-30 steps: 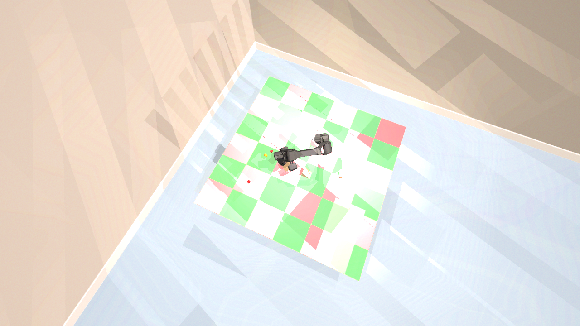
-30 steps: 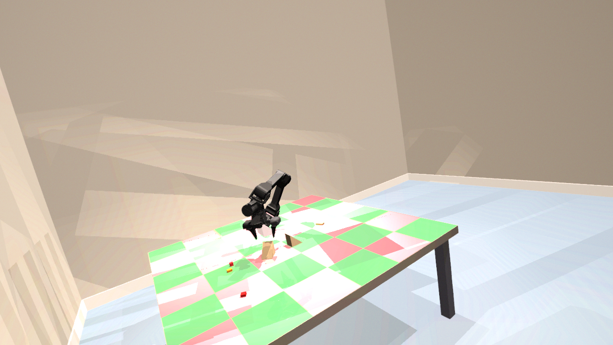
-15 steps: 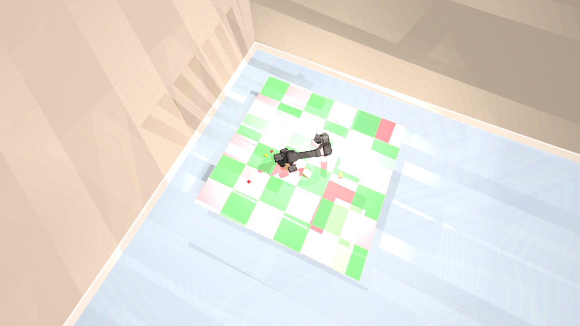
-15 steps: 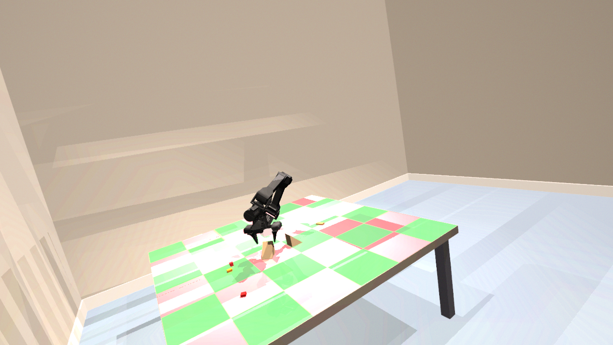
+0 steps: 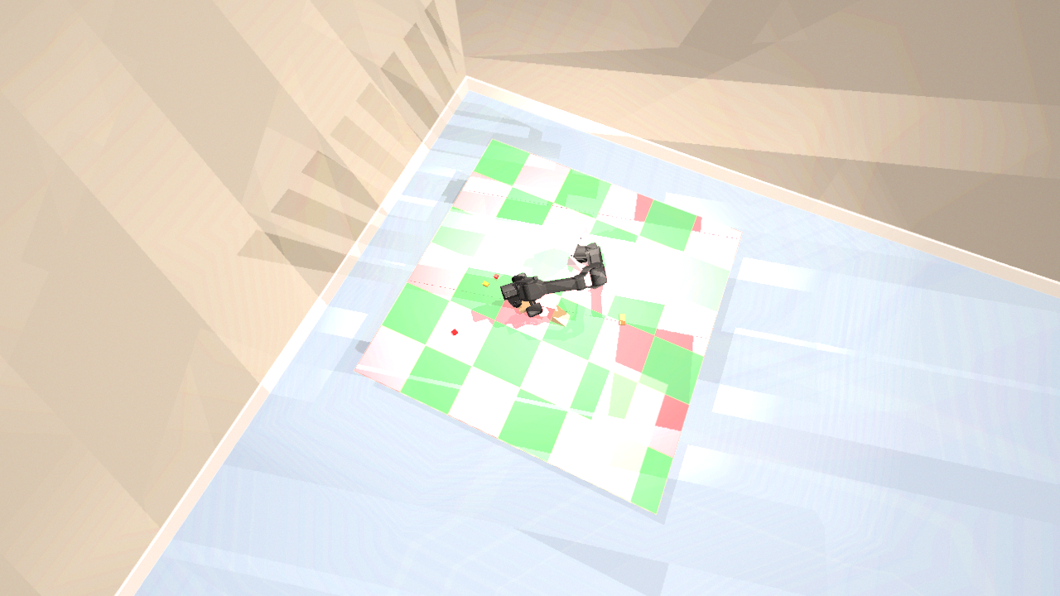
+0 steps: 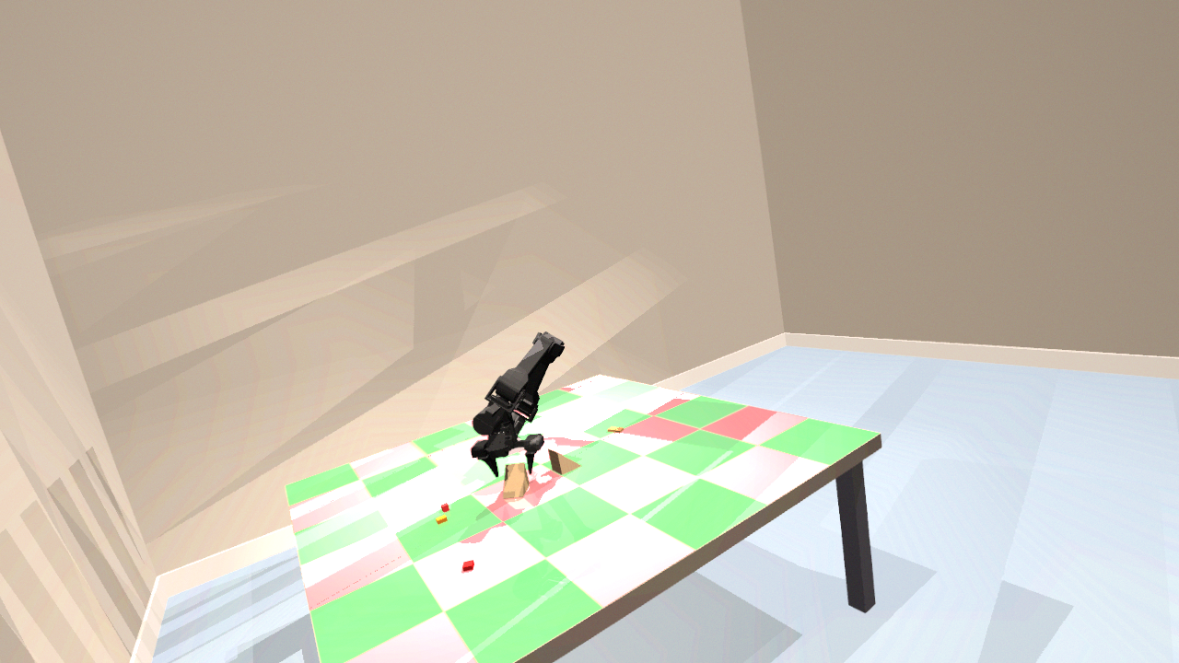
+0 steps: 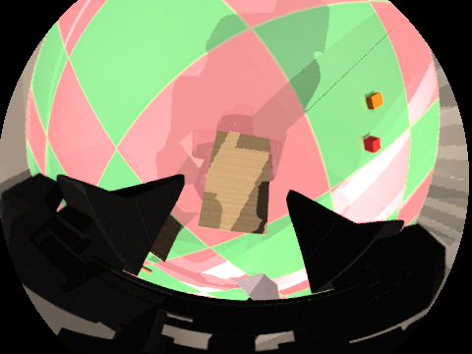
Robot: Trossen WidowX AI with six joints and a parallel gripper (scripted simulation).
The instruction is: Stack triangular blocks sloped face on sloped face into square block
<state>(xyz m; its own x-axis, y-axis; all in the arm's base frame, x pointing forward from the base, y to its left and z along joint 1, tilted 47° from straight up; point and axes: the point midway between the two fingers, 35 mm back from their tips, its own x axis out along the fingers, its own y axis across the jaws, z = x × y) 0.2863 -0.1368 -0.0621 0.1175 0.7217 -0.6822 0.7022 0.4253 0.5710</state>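
Now: the triangular block 30 mm below my gripper tip, 10 mm to the left of it and 10 mm behind it.
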